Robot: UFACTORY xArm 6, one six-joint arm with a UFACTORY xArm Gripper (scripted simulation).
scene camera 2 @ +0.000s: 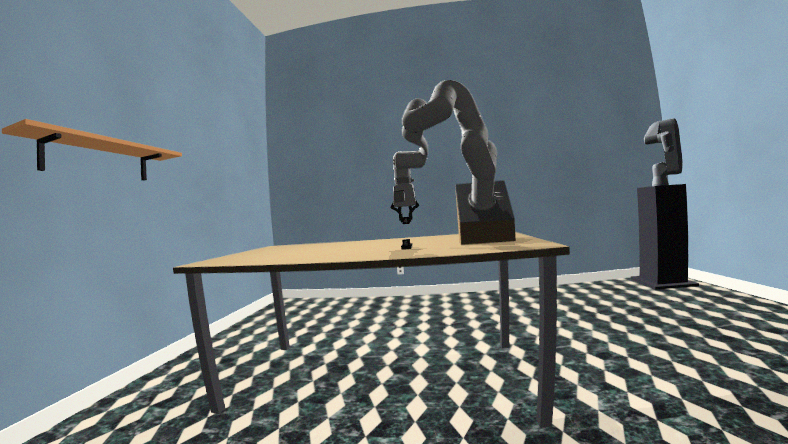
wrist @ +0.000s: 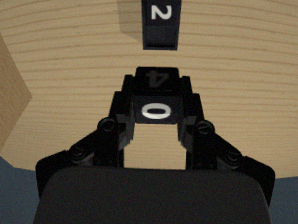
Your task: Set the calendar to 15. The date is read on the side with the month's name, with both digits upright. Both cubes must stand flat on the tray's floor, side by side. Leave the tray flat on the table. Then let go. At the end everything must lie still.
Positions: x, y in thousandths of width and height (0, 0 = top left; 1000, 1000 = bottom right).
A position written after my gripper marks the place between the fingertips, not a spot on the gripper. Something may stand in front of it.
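Note:
The wrist camera gives me my gripper (wrist: 525, 400), and there's a black digit cube (wrist: 525, 422) in there as well.

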